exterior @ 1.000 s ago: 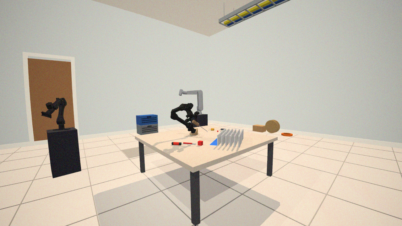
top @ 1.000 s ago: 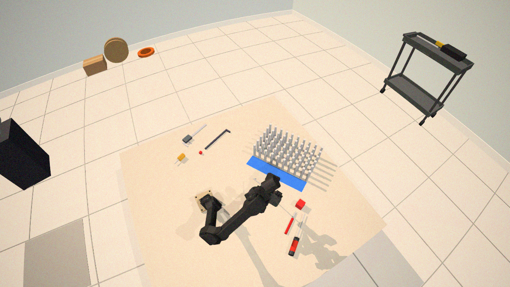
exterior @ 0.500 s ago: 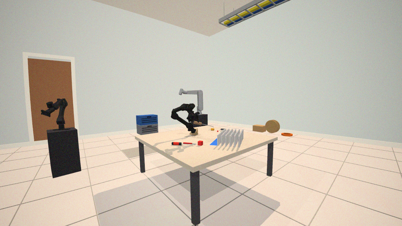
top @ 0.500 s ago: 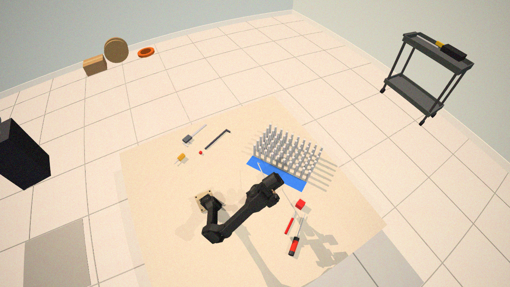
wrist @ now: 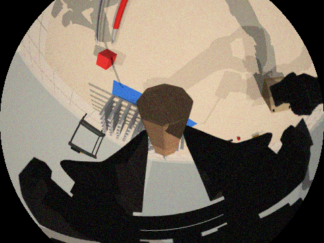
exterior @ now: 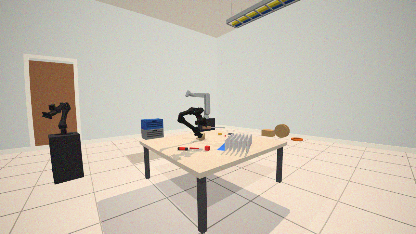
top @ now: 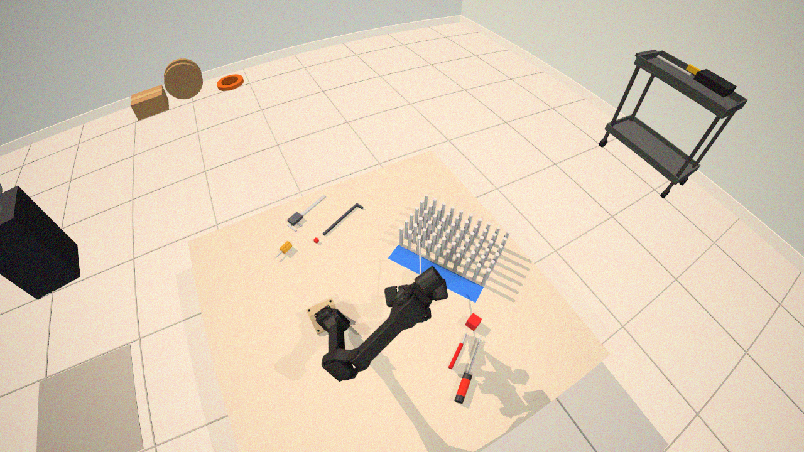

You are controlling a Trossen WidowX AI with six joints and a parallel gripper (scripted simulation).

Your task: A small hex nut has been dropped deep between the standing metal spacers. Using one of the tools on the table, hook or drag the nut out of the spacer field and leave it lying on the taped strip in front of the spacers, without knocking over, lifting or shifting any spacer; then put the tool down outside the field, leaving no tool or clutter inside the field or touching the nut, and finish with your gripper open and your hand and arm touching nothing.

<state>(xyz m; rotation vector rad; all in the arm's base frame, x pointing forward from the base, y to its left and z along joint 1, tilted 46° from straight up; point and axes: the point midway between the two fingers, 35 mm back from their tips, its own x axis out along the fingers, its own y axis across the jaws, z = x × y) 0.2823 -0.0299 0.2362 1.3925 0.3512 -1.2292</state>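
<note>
Now: gripper tip 18 cm short of the blue taped strip, 11 cm to the right of it and 20 cm above it. From my gripper tip the other things lie so: thin red tool 5 cm ahead, 18 cm to the right, 19 cm below; then hex nut 33 cm ahead, 17 cm to the left, 20 cm below; then wooden-handled tool 7 cm ahead, 8 cm to the left, 1 cm below.
</note>
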